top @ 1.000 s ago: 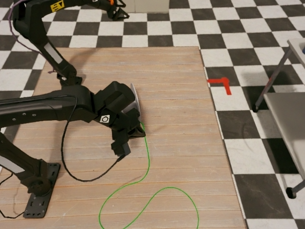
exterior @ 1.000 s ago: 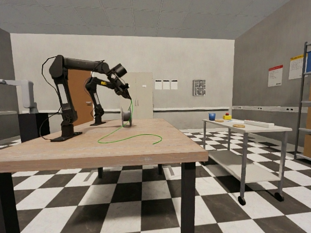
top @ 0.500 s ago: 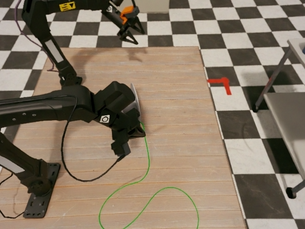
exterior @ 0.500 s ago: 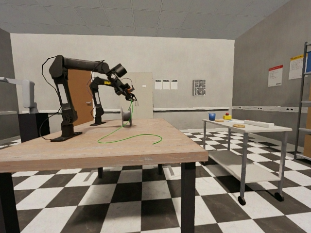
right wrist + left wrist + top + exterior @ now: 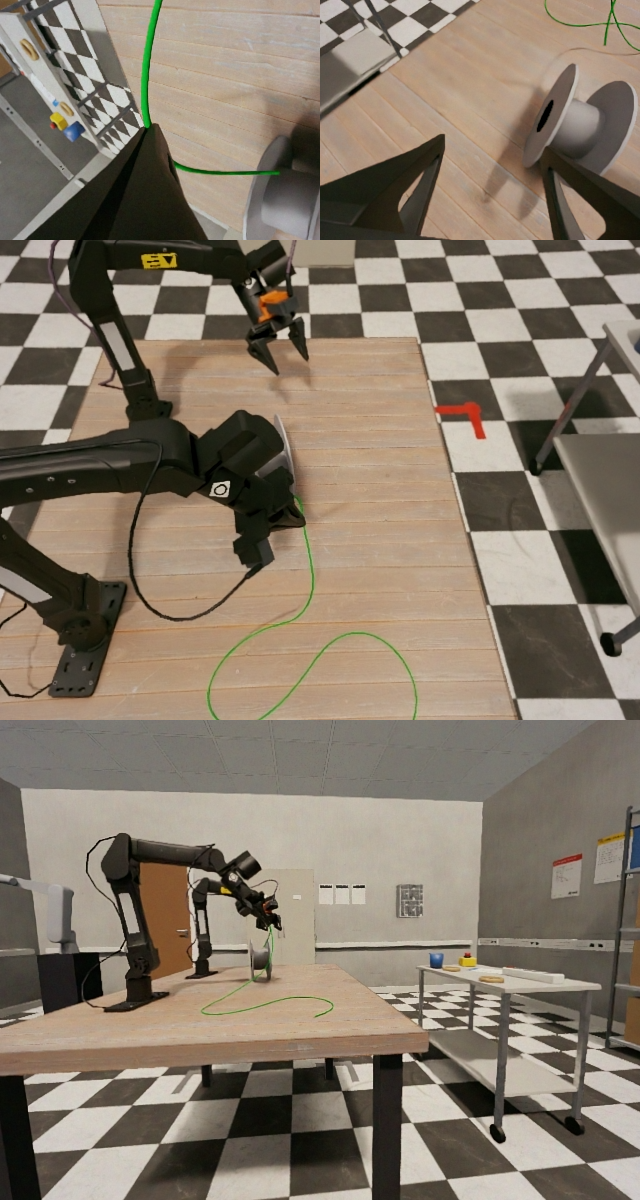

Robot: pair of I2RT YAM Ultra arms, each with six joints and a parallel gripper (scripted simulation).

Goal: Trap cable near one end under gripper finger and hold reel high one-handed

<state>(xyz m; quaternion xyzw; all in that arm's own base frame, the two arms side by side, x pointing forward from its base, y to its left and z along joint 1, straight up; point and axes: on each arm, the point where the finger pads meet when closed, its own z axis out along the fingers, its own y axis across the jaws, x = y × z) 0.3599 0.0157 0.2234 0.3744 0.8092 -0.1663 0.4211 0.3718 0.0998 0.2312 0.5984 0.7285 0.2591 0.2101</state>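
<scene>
Now: left hand 5 cm past the grey reel, 14 cm to the left of it and 13 cm above it.
</scene>
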